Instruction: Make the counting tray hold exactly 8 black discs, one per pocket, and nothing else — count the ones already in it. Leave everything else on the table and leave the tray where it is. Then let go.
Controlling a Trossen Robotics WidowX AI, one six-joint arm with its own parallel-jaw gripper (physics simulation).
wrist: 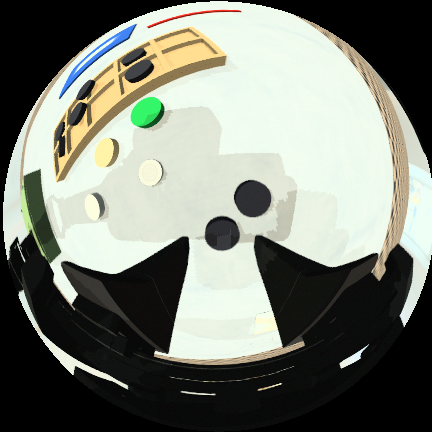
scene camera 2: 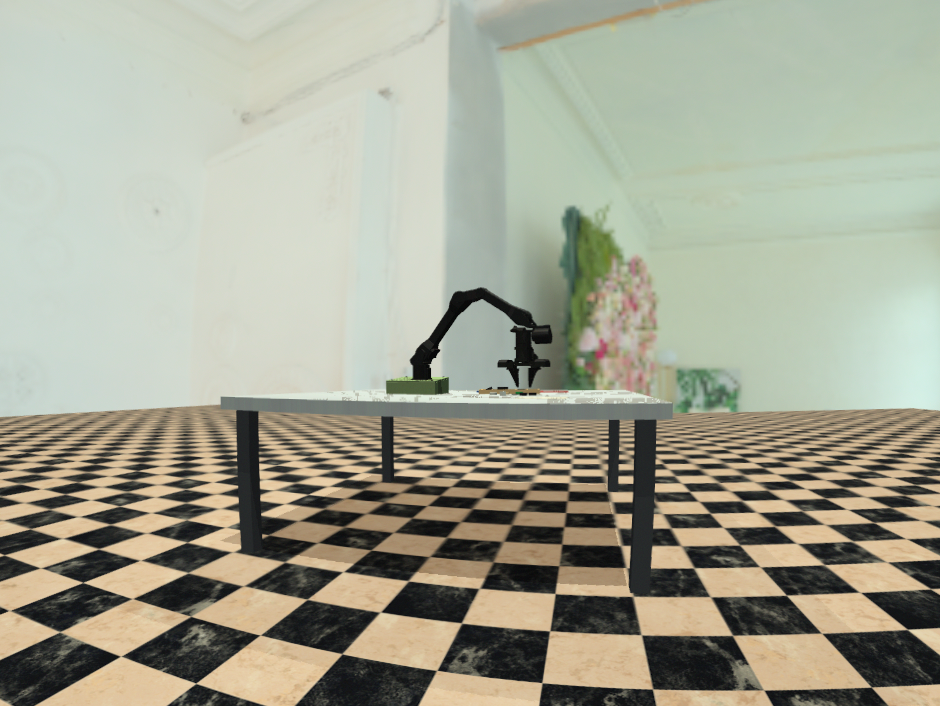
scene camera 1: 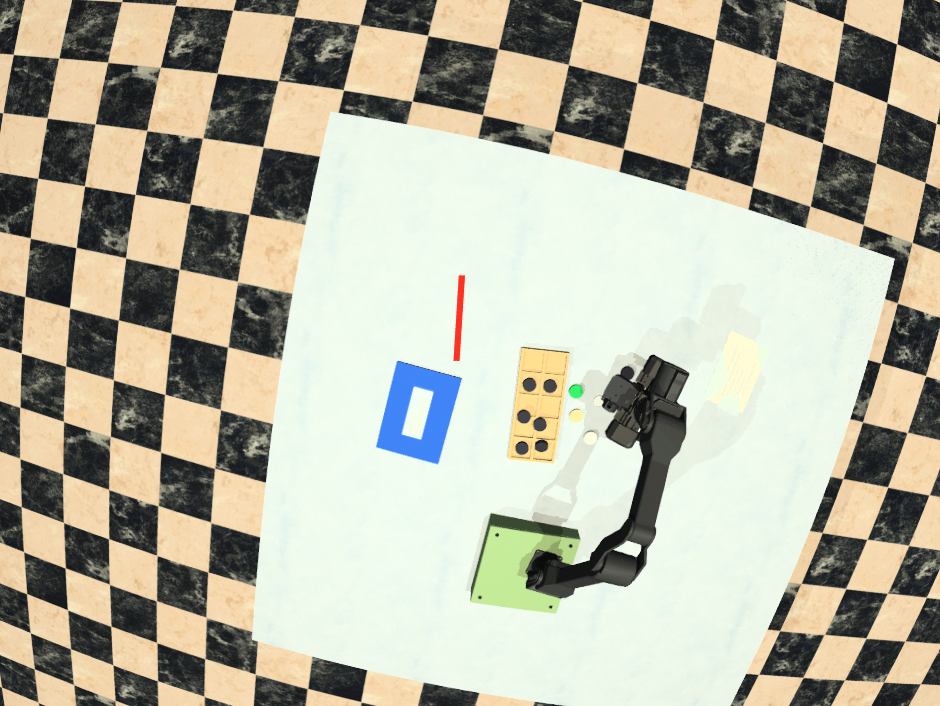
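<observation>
The wooden counting tray [scene camera 1: 534, 360] [wrist: 190, 52] has two columns of pockets. Several black discs lie in it, two in each of three rows; the row at its far end is empty, as is another between filled rows. Two loose black discs lie close together on the table. One disc [scene camera 1: 626, 372] [wrist: 252, 198] lies a little beyond the fingertips. The other disc [wrist: 222, 233] shows between the fingertips in the wrist view and is hidden under the arm from above. My gripper [scene camera 2: 523, 383] [wrist: 221, 241] is partly open and empty, pointing down, low over the table.
Between tray and gripper lie a green disc [scene camera 1: 576, 391] [wrist: 146, 112], a yellow disc [scene camera 1: 576, 415] [wrist: 106, 152] and two whitish discs. A blue frame [scene camera 1: 391, 425] and red bar [scene camera 1: 458, 317] lie left of the tray. The arm stands on a green base [scene camera 1: 501, 566].
</observation>
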